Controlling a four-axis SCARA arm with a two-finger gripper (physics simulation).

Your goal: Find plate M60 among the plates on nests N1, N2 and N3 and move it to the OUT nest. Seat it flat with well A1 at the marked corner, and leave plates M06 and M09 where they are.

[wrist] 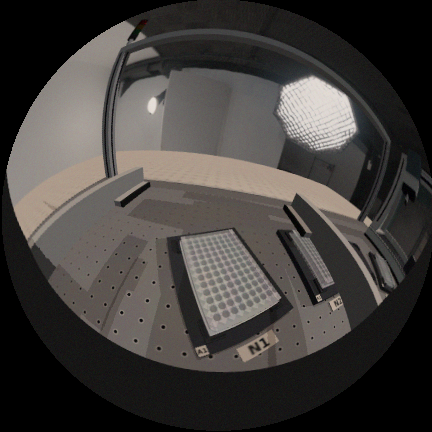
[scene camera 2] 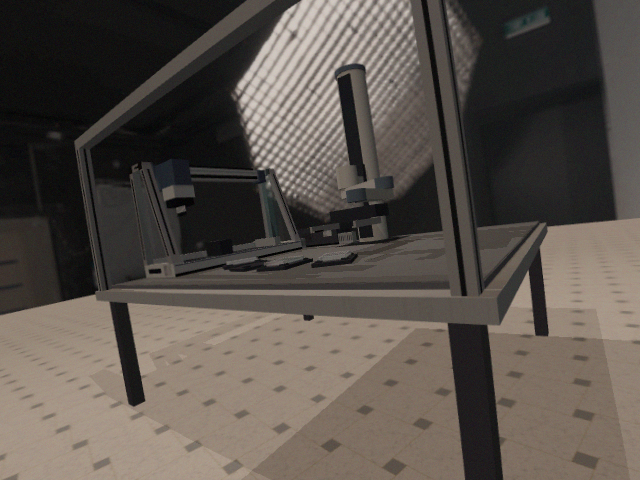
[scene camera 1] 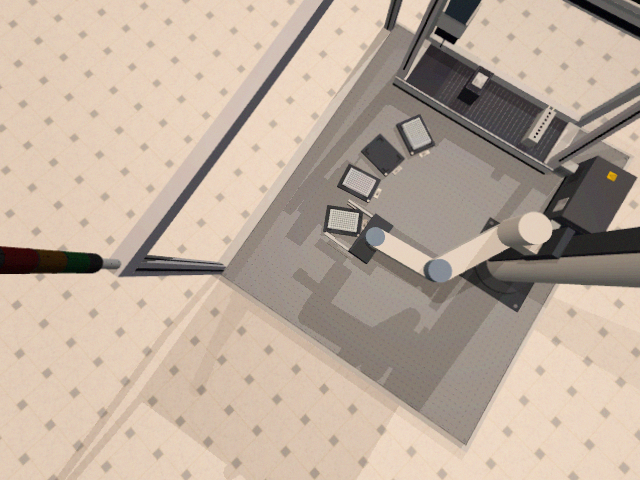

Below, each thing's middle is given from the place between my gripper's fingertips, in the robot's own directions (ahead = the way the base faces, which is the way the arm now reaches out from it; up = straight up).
Right now my hand is 9 cm above the well plate (wrist: 229,287), 3 cm past it and 2 cm to the left of it. The rest, counted from my hand: nest labelled N1 (wrist: 203,344) (10 cm below, 3 cm behind, 2 cm to the right); then nest labelled N2 (wrist: 316,294) (21 cm to the right, 10 cm below); then nest labelled OUT (scene camera 1: 379,151) (38 cm to the right, 10 cm below, 2 cm behind).
